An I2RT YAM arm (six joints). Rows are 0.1 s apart.
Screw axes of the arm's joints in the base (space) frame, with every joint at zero. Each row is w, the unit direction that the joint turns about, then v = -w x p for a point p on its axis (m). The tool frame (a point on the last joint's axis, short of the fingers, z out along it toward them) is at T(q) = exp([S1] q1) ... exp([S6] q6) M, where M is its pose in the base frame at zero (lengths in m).
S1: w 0 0 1 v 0 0 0
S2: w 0 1 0 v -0.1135 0 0.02
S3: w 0 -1 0 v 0.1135 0 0.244
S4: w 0 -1 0 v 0.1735 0 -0.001
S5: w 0 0 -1 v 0 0.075 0
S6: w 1 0 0 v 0 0.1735 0
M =
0 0 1 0.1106
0 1 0 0
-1 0 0 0.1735
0 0 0 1
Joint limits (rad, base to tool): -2.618..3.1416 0..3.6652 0..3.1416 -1.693..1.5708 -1.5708..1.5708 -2.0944..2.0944
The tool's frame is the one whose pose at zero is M.
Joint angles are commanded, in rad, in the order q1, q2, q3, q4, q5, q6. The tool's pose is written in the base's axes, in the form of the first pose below.
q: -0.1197, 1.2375, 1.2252, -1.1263, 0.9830, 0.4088
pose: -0.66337 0.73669 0.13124 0.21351; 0.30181 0.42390 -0.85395 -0.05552; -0.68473 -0.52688 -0.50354 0.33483; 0 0 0 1
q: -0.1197, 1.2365, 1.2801, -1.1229, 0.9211, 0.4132
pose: -0.62283 0.75934 0.18837 0.21566; 0.31957 0.46670 -0.82466 -0.05449; -0.71411 -0.45342 -0.53334 0.34928; 0 0 0 1
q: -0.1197, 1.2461, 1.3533, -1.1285, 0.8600, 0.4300
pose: -0.57332 0.78096 0.24781 0.21891; 0.34290 0.50339 -0.79311 -0.05350; -0.74413 -0.36973 -0.55639 0.36666; 0 0 0 1
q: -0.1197, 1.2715, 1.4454, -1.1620, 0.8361, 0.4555
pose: -0.53093 0.80065 0.27764 0.22216; 0.36088 0.51005 -0.78077 -0.05333; -0.76673 -0.31434 -0.55974 0.38553; 0 0 0 1
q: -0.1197, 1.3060, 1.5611, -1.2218, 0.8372, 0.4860
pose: -0.48950 0.82275 0.28890 0.22362; 0.37387 0.49733 -0.78287 -0.05353; -0.78779 -0.27521 -0.55105 0.40766; 0 0 0 1
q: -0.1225, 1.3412, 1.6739, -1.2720, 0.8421, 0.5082
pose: -0.44755 0.84279 0.29901 0.22460; 0.38158 0.48237 -0.78849 -0.05441; -0.80876 -0.23880 -0.53748 0.42844; 0 0 0 1
